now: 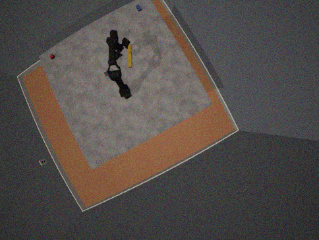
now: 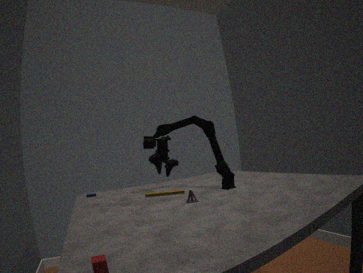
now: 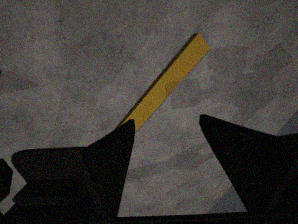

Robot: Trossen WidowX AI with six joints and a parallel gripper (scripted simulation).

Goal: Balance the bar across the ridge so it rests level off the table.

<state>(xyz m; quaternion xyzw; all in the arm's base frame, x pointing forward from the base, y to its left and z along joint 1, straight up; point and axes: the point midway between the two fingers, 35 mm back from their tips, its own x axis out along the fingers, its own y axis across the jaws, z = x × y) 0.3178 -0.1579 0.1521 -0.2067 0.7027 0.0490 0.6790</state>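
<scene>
My gripper tip is now 2 cm to the left of the yellow bar and 11 cm above it. Also, from my gripper tip: small red block 42 cm ahead, 67 cm to the left, 10 cm below; small blue block 42 cm ahead, 33 cm to the right, 11 cm below.
</scene>
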